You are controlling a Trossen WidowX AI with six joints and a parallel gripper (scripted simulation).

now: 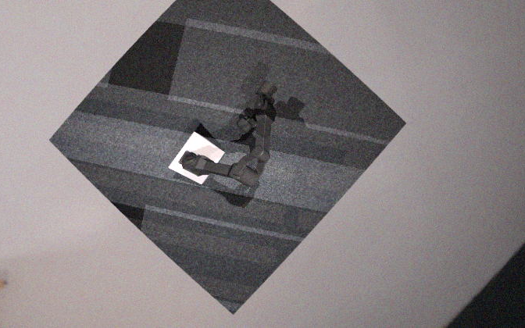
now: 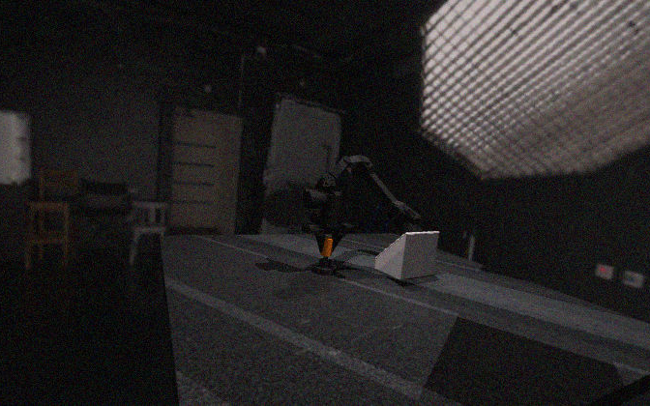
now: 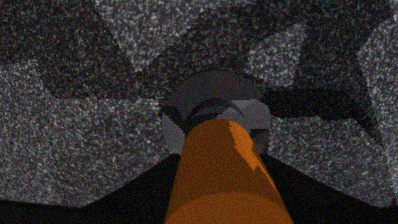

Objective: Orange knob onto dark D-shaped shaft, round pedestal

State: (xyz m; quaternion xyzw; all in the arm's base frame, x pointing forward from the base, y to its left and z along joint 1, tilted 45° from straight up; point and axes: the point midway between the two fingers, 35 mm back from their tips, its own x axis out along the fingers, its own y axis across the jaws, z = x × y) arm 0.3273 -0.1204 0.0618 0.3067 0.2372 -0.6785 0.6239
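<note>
My gripper tip is now 20 mm below the orange knob. Round my gripper tip: dark pedestal base (40 mm below).
</note>
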